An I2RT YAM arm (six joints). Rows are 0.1 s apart.
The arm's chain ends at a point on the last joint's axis. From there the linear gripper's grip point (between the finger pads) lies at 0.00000 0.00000 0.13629 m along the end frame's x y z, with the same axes.
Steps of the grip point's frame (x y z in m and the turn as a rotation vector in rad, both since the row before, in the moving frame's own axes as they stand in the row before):
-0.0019, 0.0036, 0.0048, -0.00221, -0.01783, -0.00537
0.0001, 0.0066, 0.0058, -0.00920, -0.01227, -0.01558
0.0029, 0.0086, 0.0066, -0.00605, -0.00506, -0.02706
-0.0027, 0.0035, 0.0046, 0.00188, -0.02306, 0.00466
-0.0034, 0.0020, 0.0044, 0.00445, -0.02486, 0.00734
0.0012, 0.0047, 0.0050, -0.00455, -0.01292, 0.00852
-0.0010, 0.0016, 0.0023, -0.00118, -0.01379, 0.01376
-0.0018, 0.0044, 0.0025, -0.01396, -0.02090, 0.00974
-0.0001, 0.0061, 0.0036, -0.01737, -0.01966, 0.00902
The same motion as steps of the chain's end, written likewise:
0.0005, 0.0033, 0.0048, -0.00221, -0.01783, -0.00537
0.0018, 0.0053, 0.0058, -0.00920, -0.01227, -0.01558
0.0036, 0.0078, 0.0066, -0.00605, -0.00506, -0.02706
0.0004, 0.0038, 0.0046, 0.00188, -0.02306, 0.00466
0.0000, 0.0026, 0.0044, 0.00445, -0.02486, 0.00734
0.0030, 0.0041, 0.0050, -0.00455, -0.01292, 0.00852
0.0009, 0.0015, 0.0023, -0.00118, -0.01379, 0.01376
0.0011, 0.0025, 0.0025, -0.01396, -0.02090, 0.00974
0.0026, 0.0037, 0.0036, -0.01737, -0.01966, 0.00902

